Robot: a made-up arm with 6 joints.
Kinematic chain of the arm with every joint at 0, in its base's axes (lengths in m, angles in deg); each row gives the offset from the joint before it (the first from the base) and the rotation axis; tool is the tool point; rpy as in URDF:
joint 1: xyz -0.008 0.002 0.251 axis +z
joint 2: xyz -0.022 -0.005 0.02 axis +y
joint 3: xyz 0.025 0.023 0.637 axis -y
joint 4: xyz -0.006 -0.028 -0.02 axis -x
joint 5: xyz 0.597 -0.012 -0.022 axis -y
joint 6: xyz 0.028 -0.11 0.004 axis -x
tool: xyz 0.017 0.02 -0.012 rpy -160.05 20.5 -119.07
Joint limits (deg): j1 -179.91..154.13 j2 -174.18..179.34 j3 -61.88..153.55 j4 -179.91..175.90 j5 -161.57..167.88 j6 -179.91..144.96
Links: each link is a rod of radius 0.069 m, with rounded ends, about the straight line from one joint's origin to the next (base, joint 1, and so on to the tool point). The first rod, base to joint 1, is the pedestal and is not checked.
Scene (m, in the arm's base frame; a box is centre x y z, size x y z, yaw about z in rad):
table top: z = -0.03
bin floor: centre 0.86 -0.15 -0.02 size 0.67 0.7 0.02 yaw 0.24
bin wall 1: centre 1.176 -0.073 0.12 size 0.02 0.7 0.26 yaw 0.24
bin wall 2: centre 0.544 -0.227 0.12 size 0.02 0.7 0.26 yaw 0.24
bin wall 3: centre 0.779 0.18 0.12 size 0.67 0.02 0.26 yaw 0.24
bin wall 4: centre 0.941 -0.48 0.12 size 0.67 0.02 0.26 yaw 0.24
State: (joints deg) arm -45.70 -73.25 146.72 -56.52 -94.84 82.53
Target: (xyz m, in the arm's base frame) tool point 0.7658 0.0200 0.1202
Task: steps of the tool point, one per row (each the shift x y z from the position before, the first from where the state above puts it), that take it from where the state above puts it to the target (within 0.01 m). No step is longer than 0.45 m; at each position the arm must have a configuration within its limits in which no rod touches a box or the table.
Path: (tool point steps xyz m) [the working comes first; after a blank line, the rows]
Joints at the target: 1.81 51.80 6.25 -65.03 -94.30 85.80
Straight joint move there: clear.

1: -0.0562 -0.0766 0.3941
2: 0.0726 -0.1694 0.3719
3: 0.2056 -0.2203 0.2897
4: 0.3125 -0.2203 0.1604
5: 0.3678 -0.1751 0.0076
6: 0.3570 -0.1015 -0.1408
7: 0.2823 -0.0221 -0.2589
8: 0.1598 0.0412 -0.3261
9: 0.0184 0.0738 -0.3336
10: -0.1104 0.0720 -0.2833

